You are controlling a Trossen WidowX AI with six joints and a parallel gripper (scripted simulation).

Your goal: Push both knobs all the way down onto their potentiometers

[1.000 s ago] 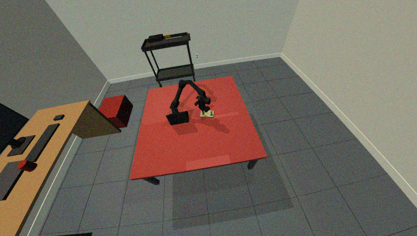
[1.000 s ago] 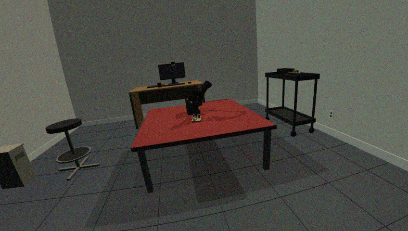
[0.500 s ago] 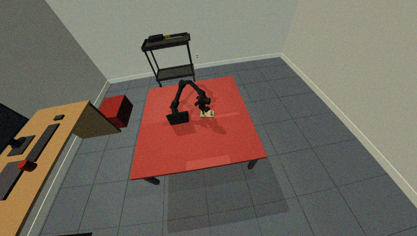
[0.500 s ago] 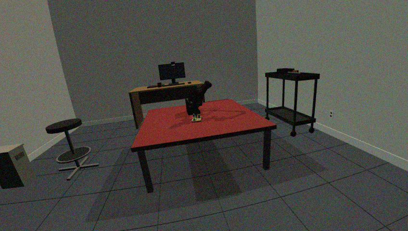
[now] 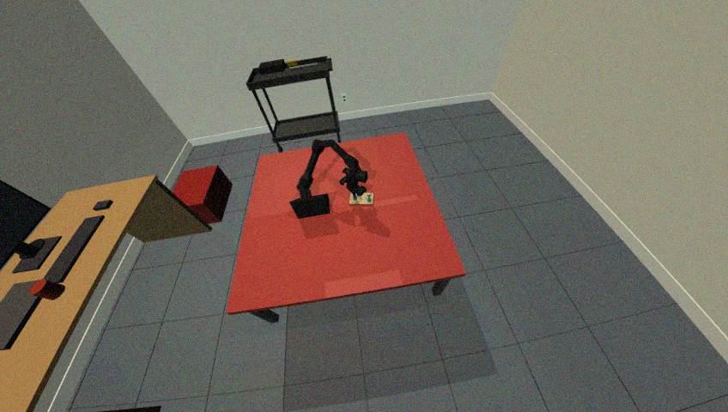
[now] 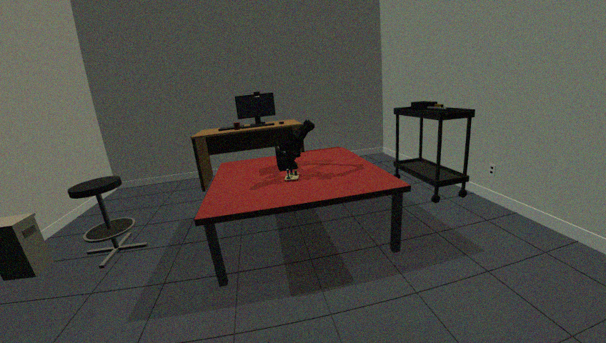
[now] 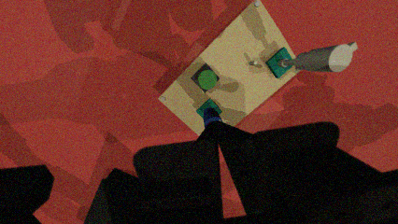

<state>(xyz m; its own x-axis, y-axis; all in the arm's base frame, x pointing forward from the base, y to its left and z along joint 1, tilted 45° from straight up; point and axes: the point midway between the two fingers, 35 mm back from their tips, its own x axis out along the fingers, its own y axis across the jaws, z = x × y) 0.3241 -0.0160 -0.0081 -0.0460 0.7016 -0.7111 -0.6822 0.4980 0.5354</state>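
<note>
The blue knob is 1 cm below my gripper tip. Also, from my gripper tip: grey knob 10 cm ahead, 3 cm to the right, 1 cm above.
</note>
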